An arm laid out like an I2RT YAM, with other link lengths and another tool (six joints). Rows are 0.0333 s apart.
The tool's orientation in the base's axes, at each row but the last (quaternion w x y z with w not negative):
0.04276, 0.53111, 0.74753, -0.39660
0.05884, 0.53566, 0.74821, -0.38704
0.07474, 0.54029, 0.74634, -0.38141
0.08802, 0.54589, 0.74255, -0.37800
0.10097, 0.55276, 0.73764, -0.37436
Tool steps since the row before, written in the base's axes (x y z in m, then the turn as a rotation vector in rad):
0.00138, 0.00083, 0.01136, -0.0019, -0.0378, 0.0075
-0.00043, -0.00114, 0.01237, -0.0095, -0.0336, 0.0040
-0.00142, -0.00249, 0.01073, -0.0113, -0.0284, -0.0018
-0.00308, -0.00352, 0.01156, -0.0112, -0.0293, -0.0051
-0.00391, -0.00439, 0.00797, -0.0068, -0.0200, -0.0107
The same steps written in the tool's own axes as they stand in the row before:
-0.00548, -0.00498, -0.00877, -0.0316, -0.0103, 0.0197
-0.00690, -0.00689, -0.00771, -0.0234, -0.0144, 0.0219
-0.00691, -0.00678, -0.00544, -0.0158, -0.0124, 0.0231
-0.00770, -0.00850, -0.00489, -0.0147, -0.0109, 0.0260
-0.00629, -0.00747, -0.00162, -0.0063, -0.0035, 0.0226

